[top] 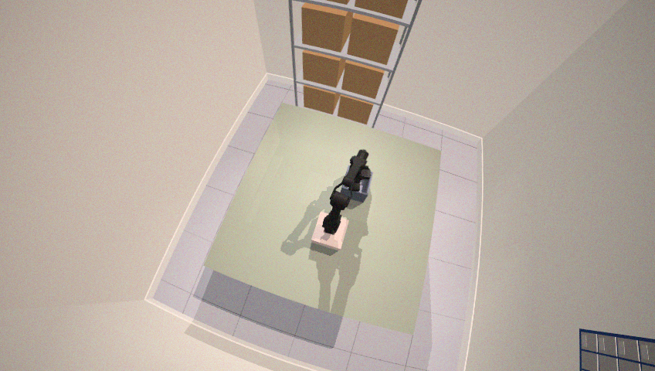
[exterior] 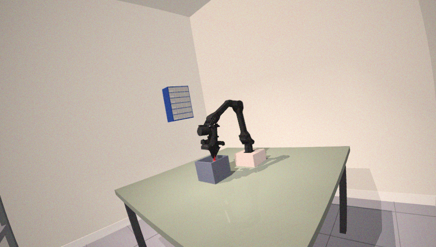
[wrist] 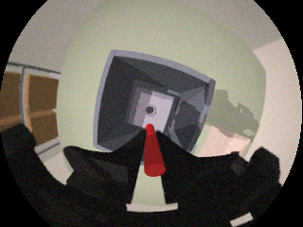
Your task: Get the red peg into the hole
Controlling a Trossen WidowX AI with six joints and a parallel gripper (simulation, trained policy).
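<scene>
Now: the red peg 1 cm above my gripper tip. Also, from my gripper tip: plate 1 cm ahead, 2 cm to the right, 9 cm below.
</scene>
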